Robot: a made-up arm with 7 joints. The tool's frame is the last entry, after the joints.
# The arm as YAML. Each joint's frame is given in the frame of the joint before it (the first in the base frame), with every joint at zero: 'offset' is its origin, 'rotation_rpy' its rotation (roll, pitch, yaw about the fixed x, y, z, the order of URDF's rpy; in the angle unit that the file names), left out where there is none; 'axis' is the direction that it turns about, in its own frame. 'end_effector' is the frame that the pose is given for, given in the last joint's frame.
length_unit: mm
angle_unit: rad
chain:
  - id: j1
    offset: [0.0, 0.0, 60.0]
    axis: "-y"
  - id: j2
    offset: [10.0, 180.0, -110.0]
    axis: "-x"
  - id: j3
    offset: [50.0, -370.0, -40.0]
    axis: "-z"
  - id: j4
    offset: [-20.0, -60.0, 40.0]
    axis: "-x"
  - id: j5
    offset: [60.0, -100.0, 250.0]
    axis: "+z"
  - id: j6
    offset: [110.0, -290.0, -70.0]
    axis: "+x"
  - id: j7
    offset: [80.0, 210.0, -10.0]
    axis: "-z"
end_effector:
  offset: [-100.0, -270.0, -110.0]
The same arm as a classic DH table. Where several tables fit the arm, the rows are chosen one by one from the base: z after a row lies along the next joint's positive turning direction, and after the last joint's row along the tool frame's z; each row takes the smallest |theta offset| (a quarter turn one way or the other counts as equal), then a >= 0, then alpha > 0; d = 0 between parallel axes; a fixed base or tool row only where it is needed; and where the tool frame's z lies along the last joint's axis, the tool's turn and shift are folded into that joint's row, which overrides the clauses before.
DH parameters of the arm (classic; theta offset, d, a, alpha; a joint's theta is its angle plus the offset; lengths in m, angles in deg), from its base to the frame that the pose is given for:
base (fixed): 0 0.06 0 90
j1: -90 -0.18 0.11 90
j2: 90 -0.06 0.37 90
j3: 0 0 0.06 -90
j4: 0 -0.04 0.1 -90
j5: 0 0.18 0.29 -90
j6: 0 0.19 -0.21 -90
j7: 20.32 0 0.2879 180
tool (fixed): 110.32 -0.12 0 0

